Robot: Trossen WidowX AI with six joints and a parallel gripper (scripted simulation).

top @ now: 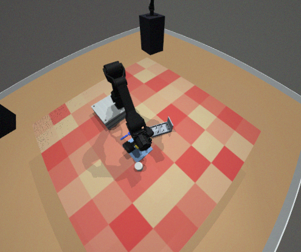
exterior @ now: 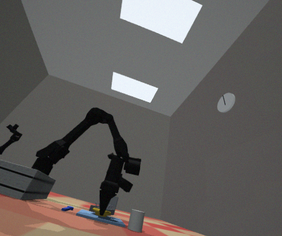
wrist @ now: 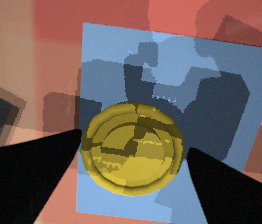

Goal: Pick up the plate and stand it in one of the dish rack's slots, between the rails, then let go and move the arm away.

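My gripper tip is now 2 cm to the left of the light blue mat and 1 cm above it. Round my gripper tip: yellow plate: 1 cm above; then blue spoon: 11 cm behind, 3 cm to the right, 1 cm below; then white cup: 12 cm ahead, 8 cm to the right, 1 cm above.
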